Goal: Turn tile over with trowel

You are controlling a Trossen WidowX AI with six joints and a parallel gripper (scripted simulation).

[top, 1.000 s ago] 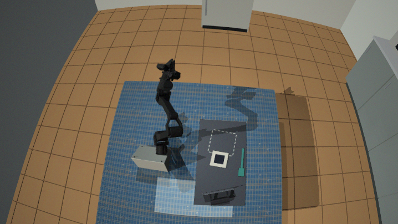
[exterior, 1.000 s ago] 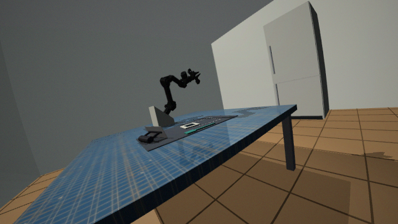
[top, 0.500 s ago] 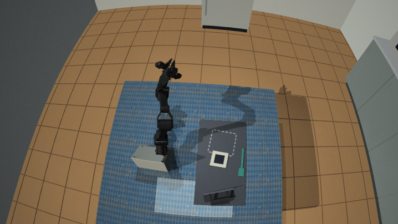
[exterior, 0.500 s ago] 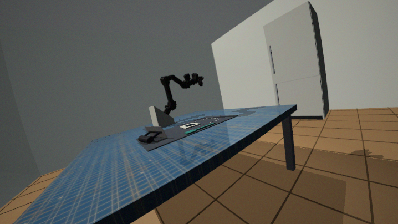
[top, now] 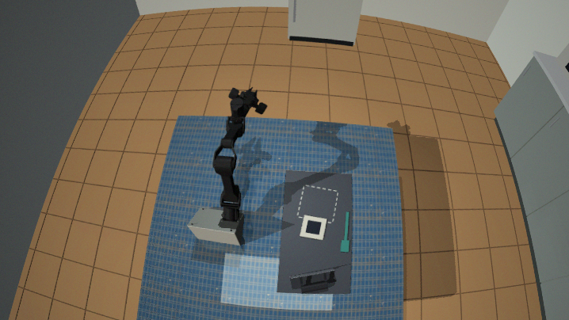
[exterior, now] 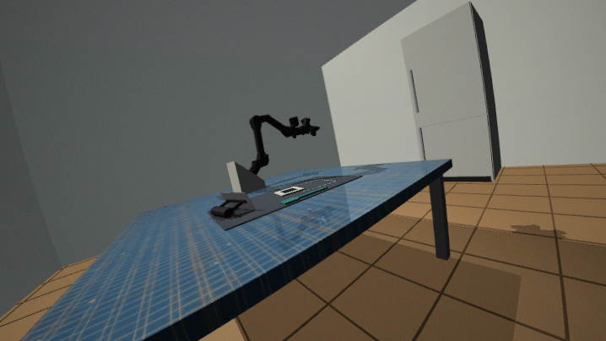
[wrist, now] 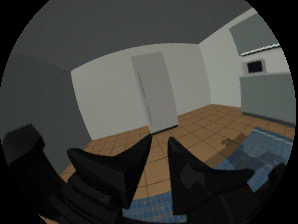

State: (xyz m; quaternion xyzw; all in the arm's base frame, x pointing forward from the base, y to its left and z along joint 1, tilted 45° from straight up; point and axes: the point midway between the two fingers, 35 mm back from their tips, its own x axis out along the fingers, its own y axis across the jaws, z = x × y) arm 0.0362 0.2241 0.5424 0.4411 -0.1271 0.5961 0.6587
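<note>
Now: gripper tip 59 cm to the left of the teal trowel, 49 cm short of it and 32 cm above it. The rest, counted from my gripper tip: white tile: 55 cm to the right, 33 cm ahead, 32 cm below.
</note>
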